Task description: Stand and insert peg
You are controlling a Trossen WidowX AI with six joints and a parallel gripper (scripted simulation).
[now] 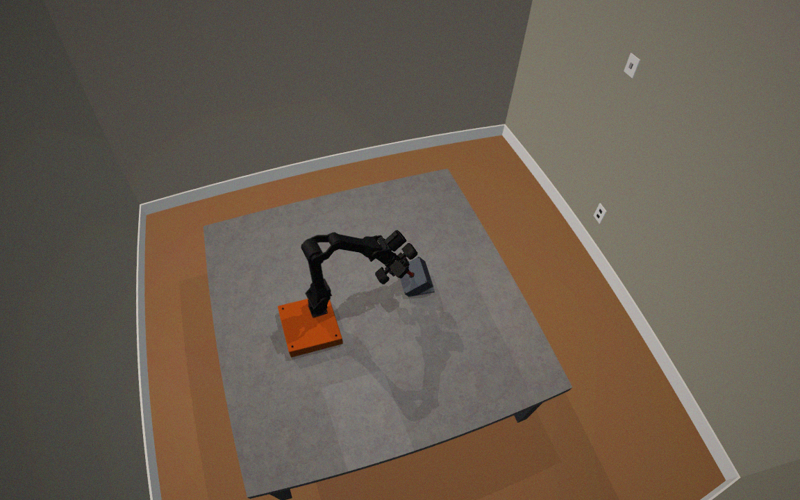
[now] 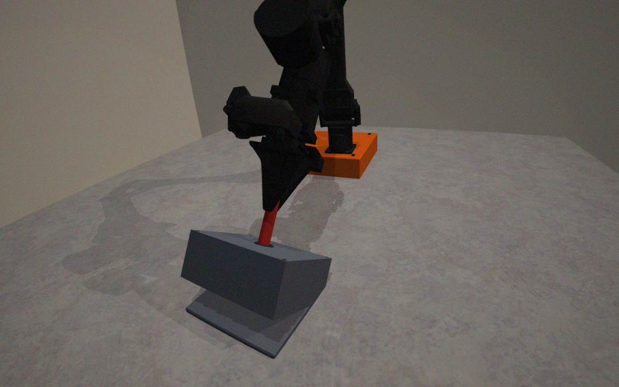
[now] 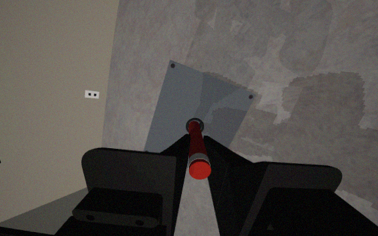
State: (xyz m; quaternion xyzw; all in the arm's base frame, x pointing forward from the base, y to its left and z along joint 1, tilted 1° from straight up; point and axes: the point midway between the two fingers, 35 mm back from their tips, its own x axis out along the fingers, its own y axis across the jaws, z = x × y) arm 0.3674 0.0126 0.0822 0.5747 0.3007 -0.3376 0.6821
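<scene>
The sloped grey panel is 40 mm ahead of my gripper tip and 60 mm below it. Round my gripper tip: red peg: 10 mm behind, 10 mm above.
</scene>
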